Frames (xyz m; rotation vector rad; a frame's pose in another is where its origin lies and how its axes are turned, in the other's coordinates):
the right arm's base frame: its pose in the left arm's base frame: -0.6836 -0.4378 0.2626 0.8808 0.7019 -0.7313
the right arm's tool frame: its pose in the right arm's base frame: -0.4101 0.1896 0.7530 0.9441 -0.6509 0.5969
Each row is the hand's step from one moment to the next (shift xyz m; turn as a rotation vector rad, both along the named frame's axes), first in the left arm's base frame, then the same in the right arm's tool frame.
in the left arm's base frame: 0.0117 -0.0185 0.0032 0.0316 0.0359 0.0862
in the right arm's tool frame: 0.0210 0.0055 0.0042 -0.0143 0.0860 -0.0460
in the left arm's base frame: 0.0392 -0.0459 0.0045 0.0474 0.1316 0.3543
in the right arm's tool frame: 0.0594 0.0113 0.0031 -0.1032 0.3471 -0.1180
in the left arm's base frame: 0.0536 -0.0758 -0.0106 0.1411 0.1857 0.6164
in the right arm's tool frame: 0.0926 -0.0003 0.0128 -0.1084 0.6123 -0.2183
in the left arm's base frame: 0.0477 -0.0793 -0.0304 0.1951 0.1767 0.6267
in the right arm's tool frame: 0.0933 -0.0203 0.0192 -0.0663 0.6281 -0.2512
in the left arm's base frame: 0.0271 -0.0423 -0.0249 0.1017 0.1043 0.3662
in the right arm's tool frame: 0.0519 -0.0193 0.0088 -0.0479 0.3658 -0.1385
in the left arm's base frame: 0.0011 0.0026 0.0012 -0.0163 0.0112 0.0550
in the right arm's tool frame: -0.0013 0.0011 -0.0026 -0.0254 0.0524 0.0052
